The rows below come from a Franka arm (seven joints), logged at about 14 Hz.
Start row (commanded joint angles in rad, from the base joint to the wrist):
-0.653 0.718 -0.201 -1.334 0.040 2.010 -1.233
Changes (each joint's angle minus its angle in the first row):
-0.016 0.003 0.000 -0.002 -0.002 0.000 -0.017
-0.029 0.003 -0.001 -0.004 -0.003 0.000 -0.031
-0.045 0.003 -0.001 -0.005 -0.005 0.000 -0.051
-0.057 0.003 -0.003 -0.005 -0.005 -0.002 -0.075
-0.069 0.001 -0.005 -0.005 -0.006 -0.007 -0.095
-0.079 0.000 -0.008 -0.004 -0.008 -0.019 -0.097
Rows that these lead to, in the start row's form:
-0.669 0.721 -0.201 -1.336 0.038 2.010 -1.250
-0.682 0.721 -0.202 -1.338 0.037 2.010 -1.264
-0.698 0.721 -0.202 -1.339 0.035 2.010 -1.284
-0.710 0.721 -0.204 -1.339 0.035 2.008 -1.308
-0.722 0.719 -0.206 -1.339 0.034 2.003 -1.328
-0.732 0.718 -0.209 -1.338 0.032 1.991 -1.330

